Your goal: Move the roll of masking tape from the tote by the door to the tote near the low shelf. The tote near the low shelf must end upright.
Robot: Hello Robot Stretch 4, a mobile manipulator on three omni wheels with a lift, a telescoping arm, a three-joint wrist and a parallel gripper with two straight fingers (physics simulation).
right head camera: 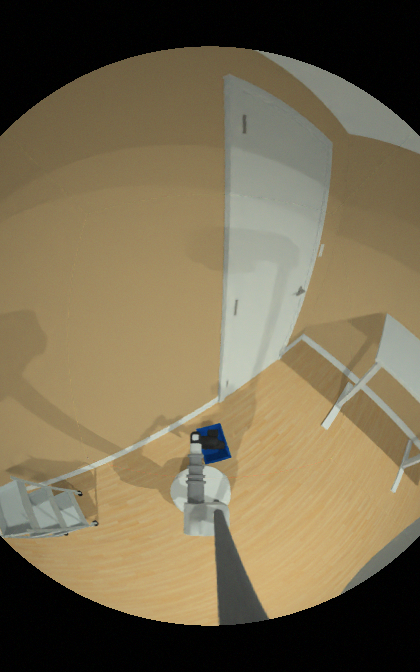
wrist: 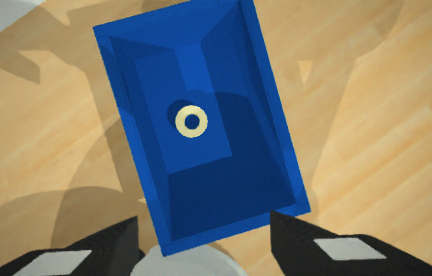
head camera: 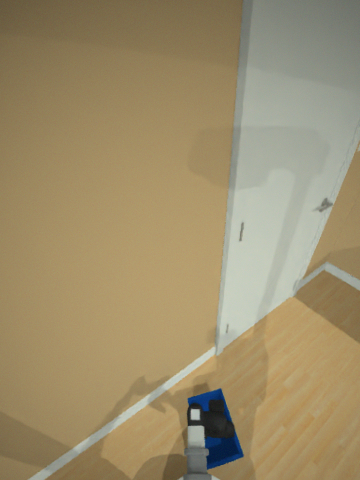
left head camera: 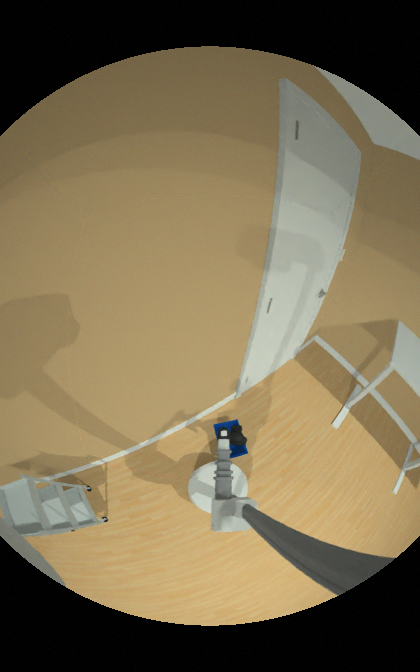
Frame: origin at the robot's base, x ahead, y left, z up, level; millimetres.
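Seen in the pictures: gripper, fingertip midpoint: (wrist: 205, 233).
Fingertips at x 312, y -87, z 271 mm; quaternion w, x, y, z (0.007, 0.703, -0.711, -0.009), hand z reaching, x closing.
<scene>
A point is followed by its place in that frame.
The blue tote (head camera: 227, 452) {x 291, y -161, z -25 mm} (left head camera: 241, 452) {x 282, y -197, z -25 mm} (right head camera: 218, 455) {x 294, y -136, z -25 mm} (wrist: 283, 125) {x 376, y -191, z 92 mm} by the door stands upright on the floor. In the wrist view, the cream roll of masking tape (wrist: 180, 121) {x 389, y -52, z 1 mm} lies flat on the tote's bottom, a little left of the middle. My gripper (wrist: 205, 233) {x 312, y -87, z 271 mm} is open and empty, high above the tote; its fingertips are at the lower edge of the wrist view, near the tote's near end. In the head views the gripper covers part of the tote and hides the tape. The other tote and the low shelf cannot be made out.
The wall baseboard (head camera: 125, 417) {x 432, y 395, z 18 mm} runs close behind the tote, and the white door (head camera: 270, 215) {x 945, y -371, z 996 mm} (left head camera: 305, 225) {x 935, y -357, z 1413 mm} (right head camera: 272, 200) {x 947, y -374, z 1517 mm} stands beyond it. A grey stepped unit on wheels (left head camera: 44, 507) {x -500, y 1195, z 369 mm} (right head camera: 39, 510) {x -480, y 1162, z 369 mm} stands at left. A white table (left head camera: 407, 350) {x 575, y -1377, z 922 mm} (right head camera: 395, 345) {x 568, y -1356, z 922 mm} stands at right.
</scene>
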